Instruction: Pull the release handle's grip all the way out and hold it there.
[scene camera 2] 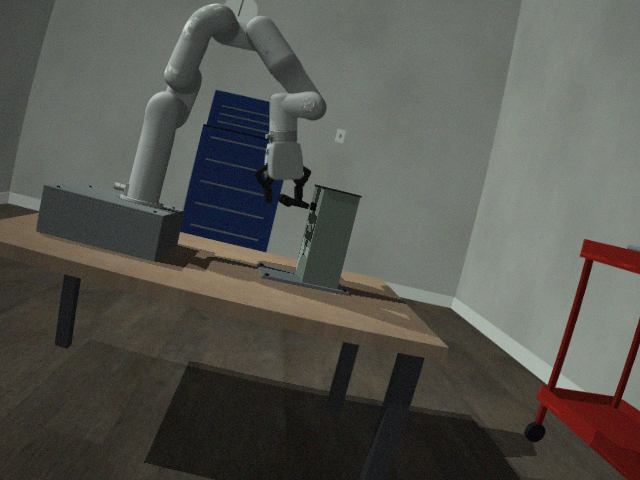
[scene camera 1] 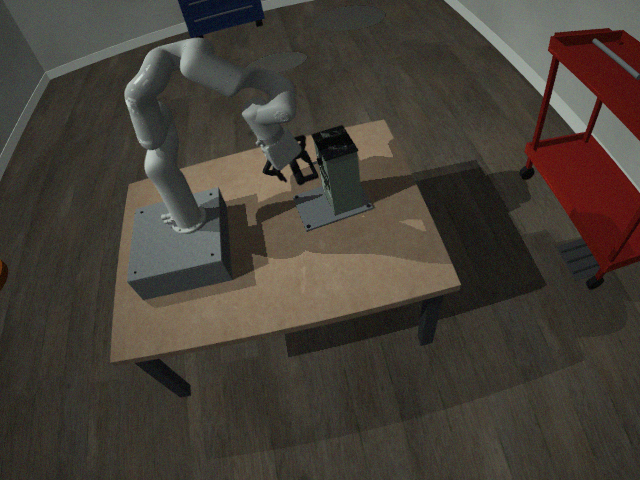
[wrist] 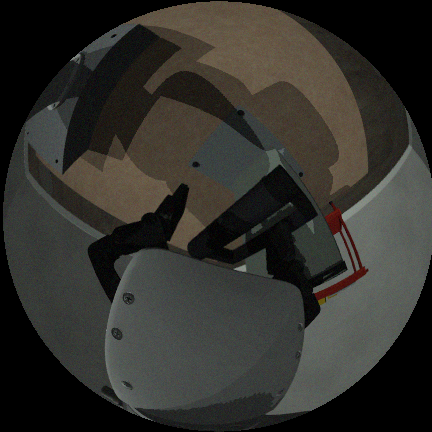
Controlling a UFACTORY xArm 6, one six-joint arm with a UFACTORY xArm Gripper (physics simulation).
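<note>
The release handle's grip [scene camera 1: 296, 172] [scene camera 2: 293, 201] [wrist: 240, 215] is the outer bar of a black loop that sticks out from the upper side face of a tall pale-green housing [scene camera 1: 343, 178] [scene camera 2: 330, 237] [wrist: 320, 242], on the side towards the arm's base. My gripper [scene camera 1: 291, 169] [scene camera 2: 283, 197] [wrist: 231, 214] is wide open and empty, pointing down at the grip. In the wrist view one finger is on the outer side of the grip, and the other overlaps the loop near the housing. Whether the fingers touch the loop cannot be told.
The housing stands on a grey base plate [scene camera 1: 312, 209] [scene camera 2: 279, 273] [wrist: 220, 155] bolted to the wooden table [scene camera 1: 289, 304] [scene camera 2: 206, 281]. The arm stands on a grey block [scene camera 1: 175, 258] [scene camera 2: 103, 224]. A red cart [scene camera 1: 563, 142] [scene camera 2: 571, 322] is on the right; blue drawers [scene camera 1: 222, 12] [scene camera 2: 227, 180] stand behind.
</note>
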